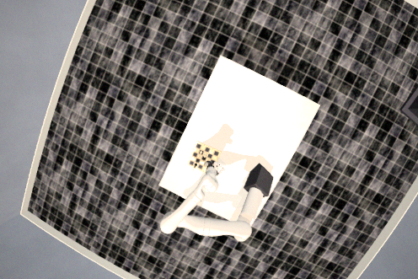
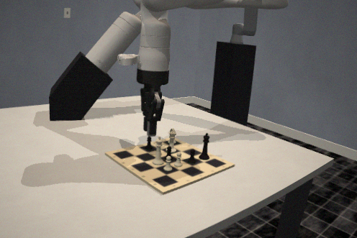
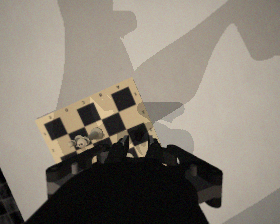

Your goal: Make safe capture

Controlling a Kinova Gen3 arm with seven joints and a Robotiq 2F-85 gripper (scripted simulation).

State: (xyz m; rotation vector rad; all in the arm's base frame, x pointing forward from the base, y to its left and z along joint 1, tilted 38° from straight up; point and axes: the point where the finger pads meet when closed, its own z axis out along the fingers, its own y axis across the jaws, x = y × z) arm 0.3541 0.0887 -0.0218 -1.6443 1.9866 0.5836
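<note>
My hand is 80 mm short of the board, 20 mm to the right of it and 60 mm above it. Round my hand: tall white piece: 90 mm ahead, 10 mm to the right, 30 mm below; then tall black piece: 100 mm ahead, 100 mm to the left, 30 mm below.
</note>
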